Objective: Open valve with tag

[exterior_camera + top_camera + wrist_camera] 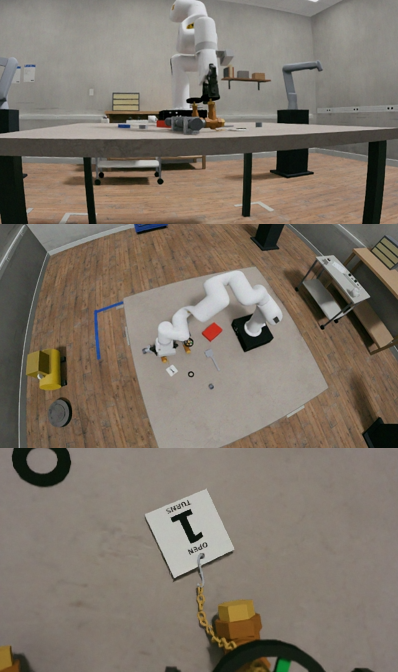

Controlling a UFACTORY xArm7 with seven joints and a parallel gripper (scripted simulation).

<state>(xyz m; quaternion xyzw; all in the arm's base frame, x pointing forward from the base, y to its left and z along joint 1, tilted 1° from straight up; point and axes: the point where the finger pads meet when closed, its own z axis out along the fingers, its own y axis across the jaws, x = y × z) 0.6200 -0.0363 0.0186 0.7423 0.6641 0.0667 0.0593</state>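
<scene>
Right now the white tag is 1 cm behind my hand, 9 cm to the left of it and 10 cm below it. The rest, counted from my hand: small grey cylinder (21 cm behind, 29 cm to the left, 10 cm below); then grey scraper (29 cm behind, 11 cm to the left, 10 cm below); then red block (36 cm behind, 6 cm to the right, 9 cm below).
</scene>
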